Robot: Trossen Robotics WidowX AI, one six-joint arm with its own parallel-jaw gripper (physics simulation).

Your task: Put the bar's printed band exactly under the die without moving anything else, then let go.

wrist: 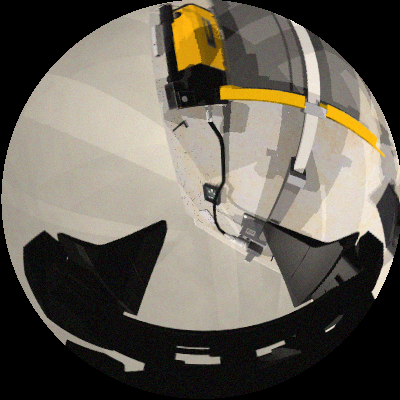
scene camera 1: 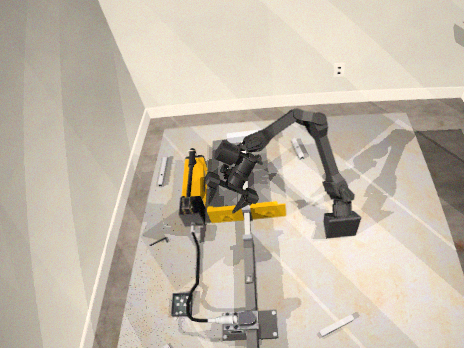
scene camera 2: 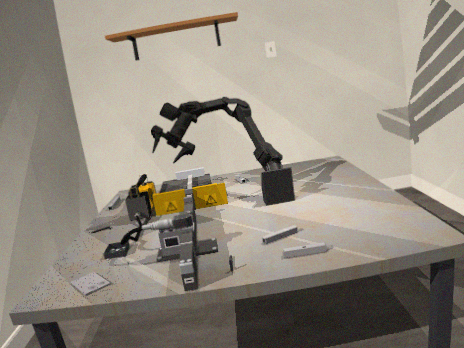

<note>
The gripper (scene camera 1: 220, 208) is open, with nothing in its grasp. Further things: a yellow and grey press (scene camera 1: 224, 200) and a yellow and black pump unit (scene camera 1: 192, 208).
The gripper also shows in the wrist view (wrist: 216, 226) and in scene camera 2 (scene camera 2: 162, 158). The yellow and grey press is seen too in the wrist view (wrist: 259, 57). The yellow and black pump unit is seen too in the wrist view (wrist: 194, 53) and in scene camera 2 (scene camera 2: 140, 199).
</note>
